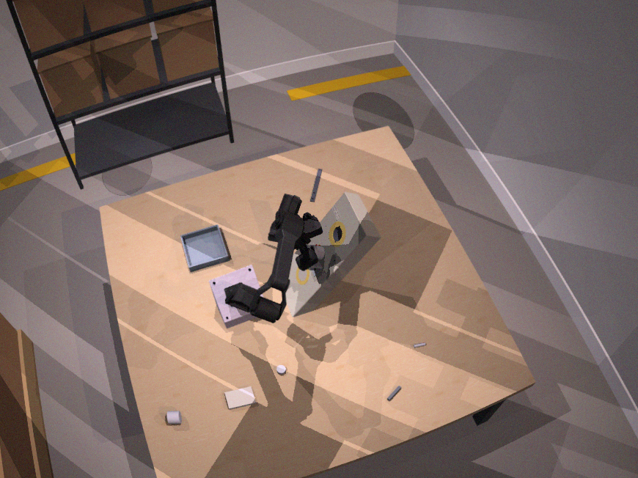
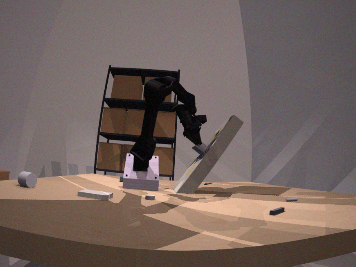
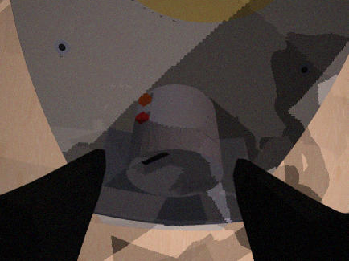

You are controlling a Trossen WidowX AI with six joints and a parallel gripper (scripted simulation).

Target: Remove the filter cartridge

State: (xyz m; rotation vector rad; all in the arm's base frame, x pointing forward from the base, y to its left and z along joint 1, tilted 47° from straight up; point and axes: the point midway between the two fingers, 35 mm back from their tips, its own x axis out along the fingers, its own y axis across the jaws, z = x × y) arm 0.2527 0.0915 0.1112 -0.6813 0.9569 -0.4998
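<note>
My gripper tip is now 1 cm short of the round grey filter cartridge and 1 cm above it. Also, from my gripper tip: grey tray: 30 cm behind, 31 cm to the left, 21 cm below; pin: 22 cm ahead, 37 cm to the right, 21 cm below; flat block: 40 cm behind, 30 cm to the right, 21 cm below.
</note>
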